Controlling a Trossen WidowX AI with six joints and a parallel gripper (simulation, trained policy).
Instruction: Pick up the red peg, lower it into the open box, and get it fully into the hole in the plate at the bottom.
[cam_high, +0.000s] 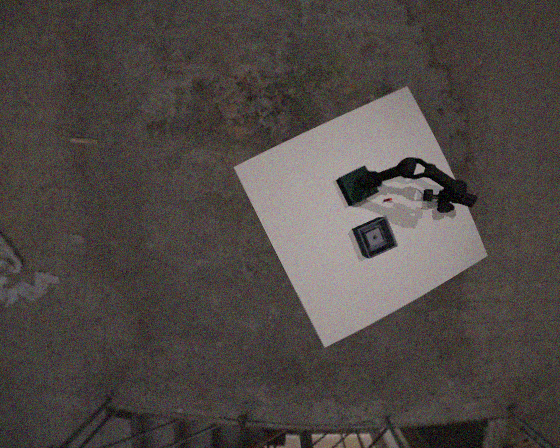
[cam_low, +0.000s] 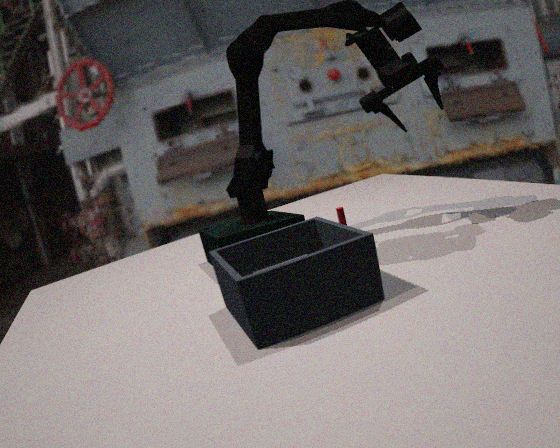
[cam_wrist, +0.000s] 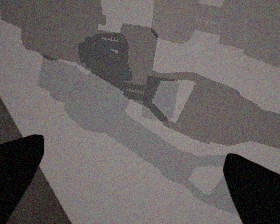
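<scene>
Right now the red peg is 120 mm behind my gripper tip, 170 mm to the right of it and 170 mm below it. Round my gripper tip: dark box (20 mm ahead, 380 mm to the right, 190 mm below); then plate (20 mm ahead, 380 mm to the right, 170 mm below).
</scene>
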